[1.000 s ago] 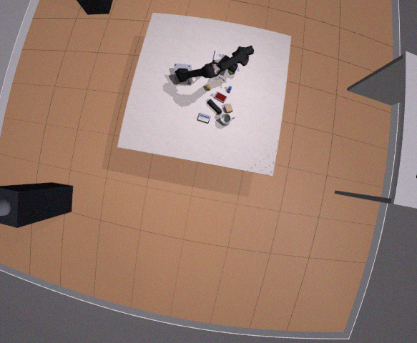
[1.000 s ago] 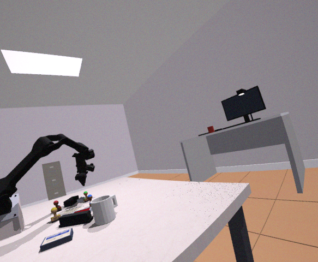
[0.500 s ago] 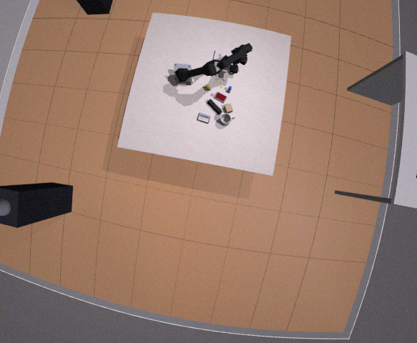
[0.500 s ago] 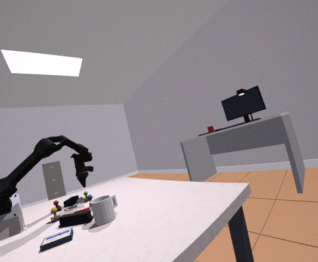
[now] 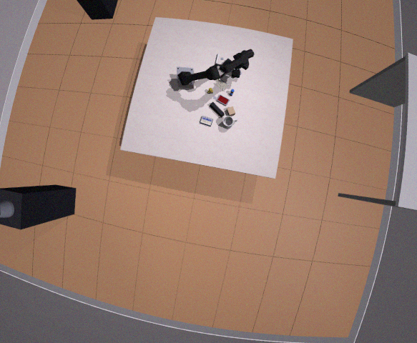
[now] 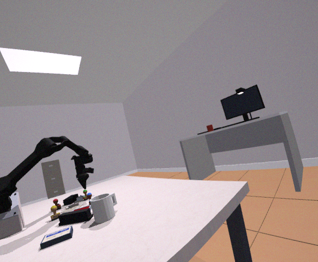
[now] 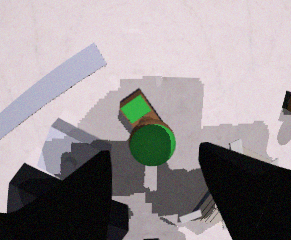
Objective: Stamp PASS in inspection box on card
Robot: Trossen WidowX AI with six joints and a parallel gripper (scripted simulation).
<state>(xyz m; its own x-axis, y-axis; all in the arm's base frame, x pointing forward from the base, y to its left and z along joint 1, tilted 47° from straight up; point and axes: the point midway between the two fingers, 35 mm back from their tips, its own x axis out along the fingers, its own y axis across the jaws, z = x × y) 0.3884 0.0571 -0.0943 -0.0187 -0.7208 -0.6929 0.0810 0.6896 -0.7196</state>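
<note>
Now: the green-knobbed stamp 50 mm below my gripper tip. From my gripper tip the other things lie so: black block 90 mm to the left, 80 mm behind, 50 mm below; pale card 100 mm behind, 80 mm to the right, 70 mm below; grey strip 100 mm to the left, 70 mm below, 20 mm ahead.
</note>
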